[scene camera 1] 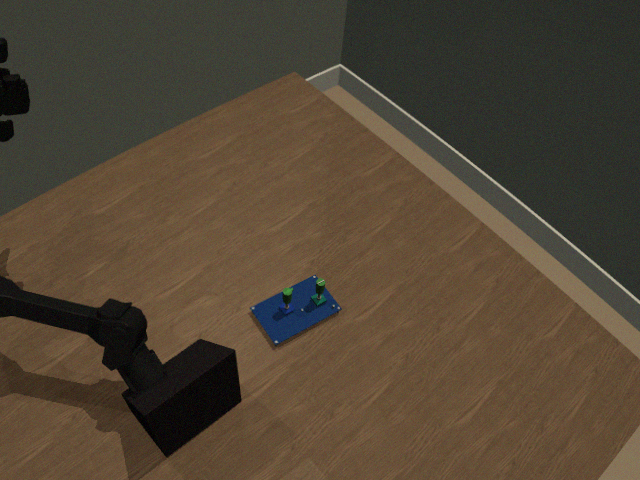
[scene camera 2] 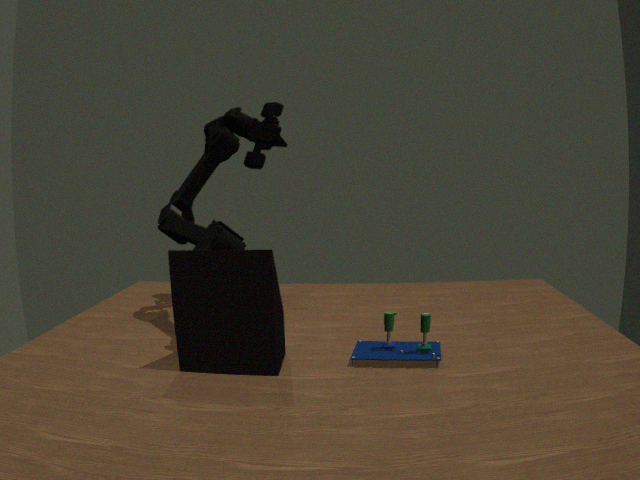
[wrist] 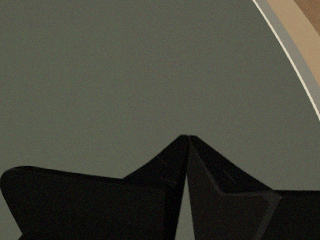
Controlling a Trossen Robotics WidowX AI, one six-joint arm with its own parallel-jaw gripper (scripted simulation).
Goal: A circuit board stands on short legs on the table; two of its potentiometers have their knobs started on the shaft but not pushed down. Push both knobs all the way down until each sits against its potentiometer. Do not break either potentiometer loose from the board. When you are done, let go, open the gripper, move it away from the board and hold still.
My gripper (scene camera 2: pixel 286 145) is shut, with nothing in its grasp.
My gripper also shows in the wrist view (wrist: pixel 187 143).
